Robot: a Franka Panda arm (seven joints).
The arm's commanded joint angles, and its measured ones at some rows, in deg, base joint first. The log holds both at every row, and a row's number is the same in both.
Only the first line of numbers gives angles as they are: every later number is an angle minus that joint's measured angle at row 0.
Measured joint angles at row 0:
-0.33, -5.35, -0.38, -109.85, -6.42, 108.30, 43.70
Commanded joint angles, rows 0 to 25:
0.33, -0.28, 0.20, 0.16, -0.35, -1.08, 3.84
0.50, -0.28, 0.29, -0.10, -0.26, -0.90, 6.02
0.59, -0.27, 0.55, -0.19, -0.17, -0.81, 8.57
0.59, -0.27, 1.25, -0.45, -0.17, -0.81, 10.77
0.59, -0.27, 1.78, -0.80, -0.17, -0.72, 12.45
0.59, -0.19, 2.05, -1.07, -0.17, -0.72, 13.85
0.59, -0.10, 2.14, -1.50, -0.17, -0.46, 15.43
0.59, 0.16, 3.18, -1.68, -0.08, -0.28, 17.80
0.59, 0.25, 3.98, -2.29, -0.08, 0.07, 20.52
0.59, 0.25, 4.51, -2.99, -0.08, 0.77, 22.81
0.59, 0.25, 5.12, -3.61, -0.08, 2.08, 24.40
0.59, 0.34, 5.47, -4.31, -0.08, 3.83, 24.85
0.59, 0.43, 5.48, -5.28, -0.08, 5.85, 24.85
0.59, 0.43, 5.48, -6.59, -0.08, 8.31, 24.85
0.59, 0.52, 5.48, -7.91, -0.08, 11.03, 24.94
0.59, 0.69, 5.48, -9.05, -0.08, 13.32, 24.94
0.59, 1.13, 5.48, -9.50, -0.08, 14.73, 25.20
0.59, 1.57, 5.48, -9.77, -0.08, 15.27, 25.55
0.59, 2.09, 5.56, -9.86, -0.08, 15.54, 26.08
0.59, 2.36, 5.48, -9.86, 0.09, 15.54, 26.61
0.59, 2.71, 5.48, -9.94, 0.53, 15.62, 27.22
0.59, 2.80, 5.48, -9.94, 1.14, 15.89, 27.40
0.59, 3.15, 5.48, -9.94, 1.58, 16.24, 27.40
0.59, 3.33, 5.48, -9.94, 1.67, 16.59, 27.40
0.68, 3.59, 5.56, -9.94, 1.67, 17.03, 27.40
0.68, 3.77, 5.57, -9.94, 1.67, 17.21, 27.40
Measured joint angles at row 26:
0.77, 3.48, 5.22, -9.55, 1.01, 15.31, 26.35
